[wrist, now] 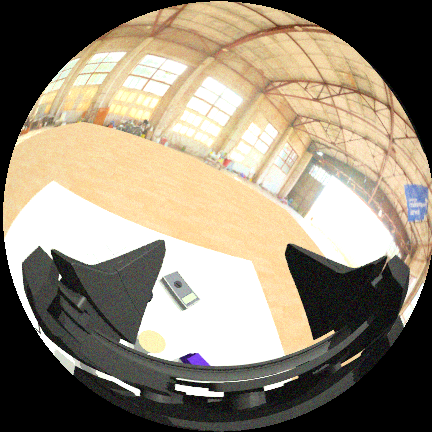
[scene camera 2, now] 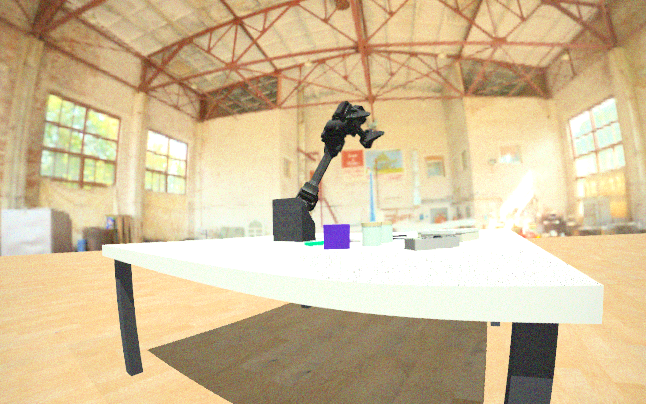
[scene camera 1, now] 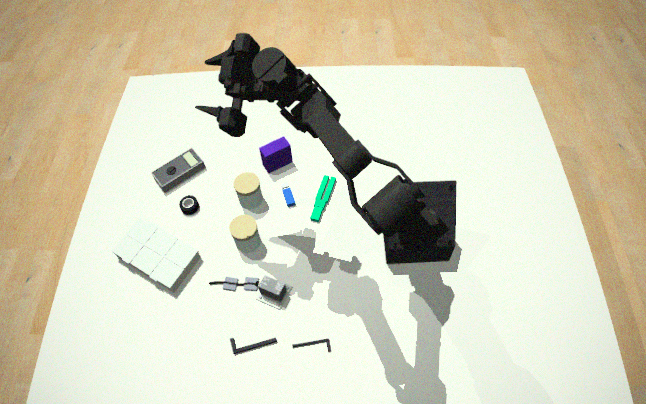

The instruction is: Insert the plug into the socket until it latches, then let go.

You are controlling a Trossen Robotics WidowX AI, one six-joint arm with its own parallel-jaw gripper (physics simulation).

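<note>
A dark cable with two small grey blocks lies on the white table, its right end at a grey box-like housing on a thin pale plate. These look like the plug and socket parts; whether they are joined is too small to tell. My gripper is open and empty, raised high near the table's back left edge in scene camera 1, far from both parts. The plug and socket do not show in the wrist view.
Around lie a purple box, two lidded jars, a grey meter, a black ring, a pale tiled block, a blue stick, a green tool and two hex keys.
</note>
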